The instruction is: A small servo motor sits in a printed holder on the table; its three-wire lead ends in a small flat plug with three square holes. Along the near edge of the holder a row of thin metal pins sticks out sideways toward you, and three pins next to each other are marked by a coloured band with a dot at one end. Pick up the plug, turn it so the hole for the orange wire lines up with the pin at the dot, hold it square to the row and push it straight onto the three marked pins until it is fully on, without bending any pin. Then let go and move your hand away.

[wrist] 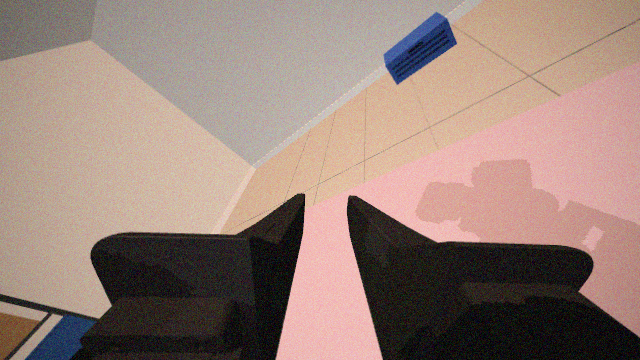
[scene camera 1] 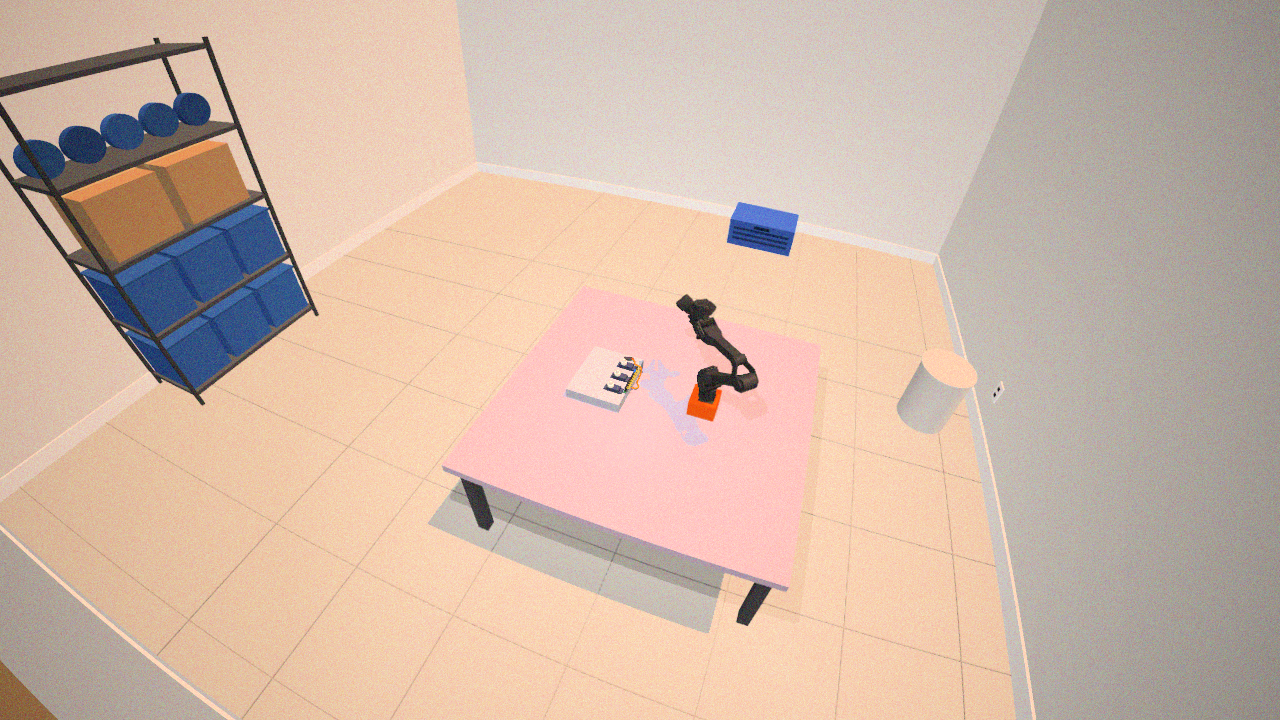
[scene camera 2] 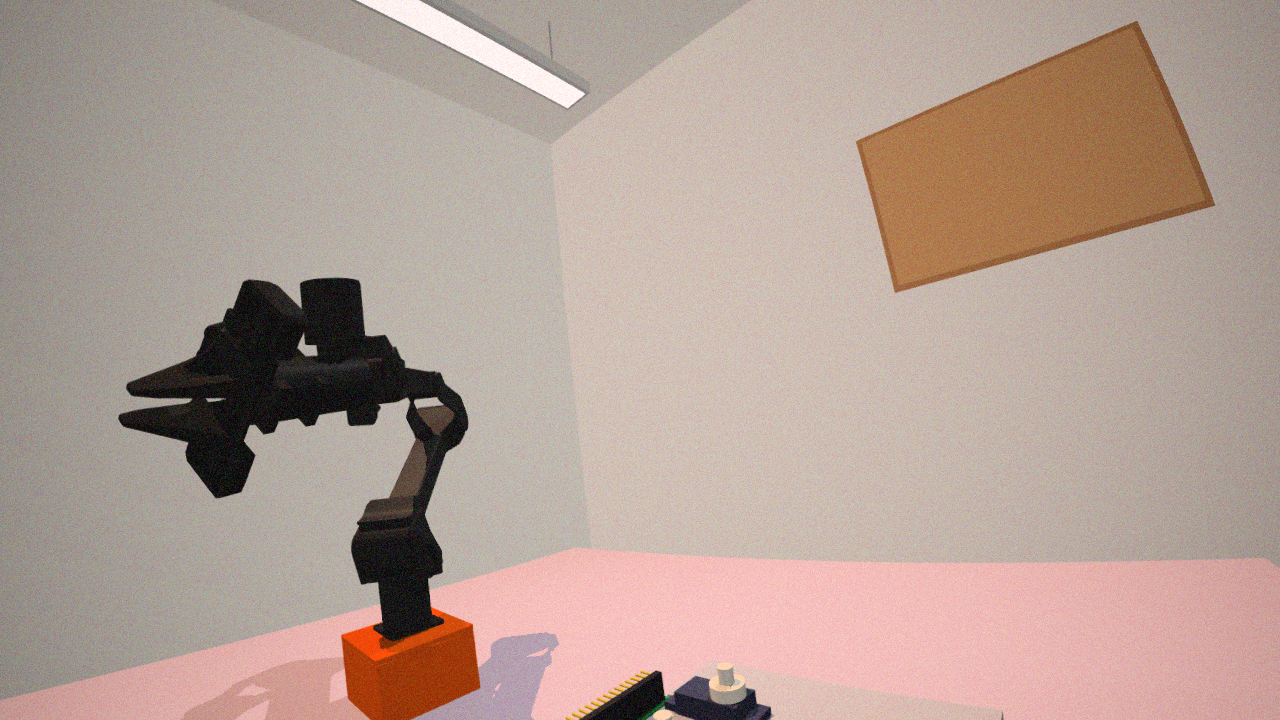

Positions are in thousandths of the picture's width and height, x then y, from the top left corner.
Note:
I see my gripper (scene camera 2: 97, 563).
My gripper is seen too in the wrist view (wrist: 510, 562).

